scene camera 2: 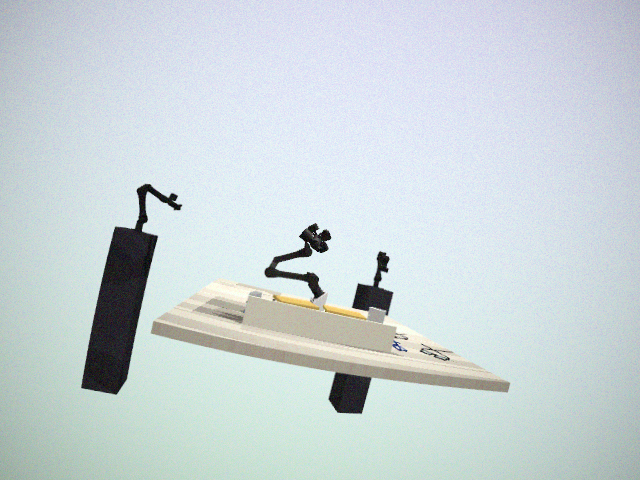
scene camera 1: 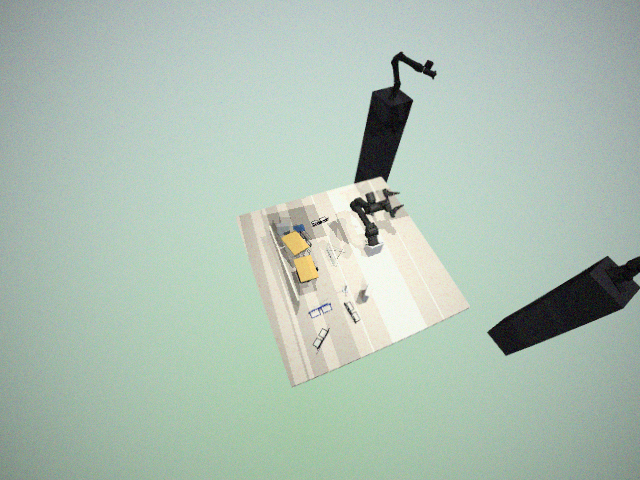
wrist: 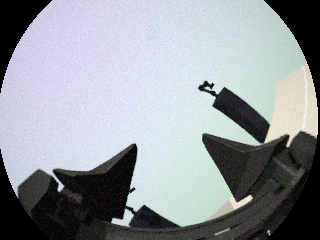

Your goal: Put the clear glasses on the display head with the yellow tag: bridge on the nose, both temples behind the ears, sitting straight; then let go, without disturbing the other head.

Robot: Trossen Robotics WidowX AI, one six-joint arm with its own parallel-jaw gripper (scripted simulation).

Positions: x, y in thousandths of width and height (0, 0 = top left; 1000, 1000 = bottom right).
Note:
The gripper (wrist: 530, 594) is open, with nothing in its grasp. Further things: a low white wall (scene camera 2: 412, 653).

